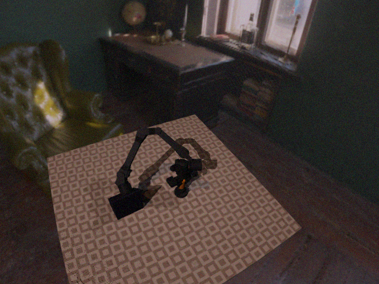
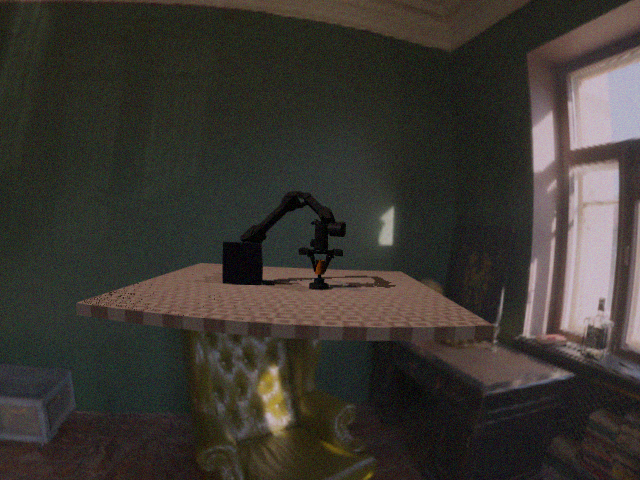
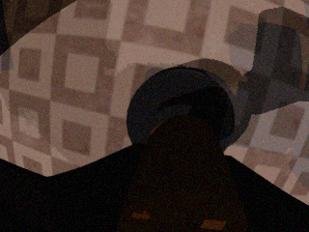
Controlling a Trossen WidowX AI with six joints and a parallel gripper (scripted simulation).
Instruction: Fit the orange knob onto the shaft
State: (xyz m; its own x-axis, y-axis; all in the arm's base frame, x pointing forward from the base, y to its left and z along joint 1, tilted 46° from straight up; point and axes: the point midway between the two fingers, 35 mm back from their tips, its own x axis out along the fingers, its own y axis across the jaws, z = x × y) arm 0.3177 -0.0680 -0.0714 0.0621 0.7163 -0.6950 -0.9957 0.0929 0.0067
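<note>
Now: the knob 20 mm above my gripper tip. Round my gripper tip: pedestal: 40 mm below.
</note>
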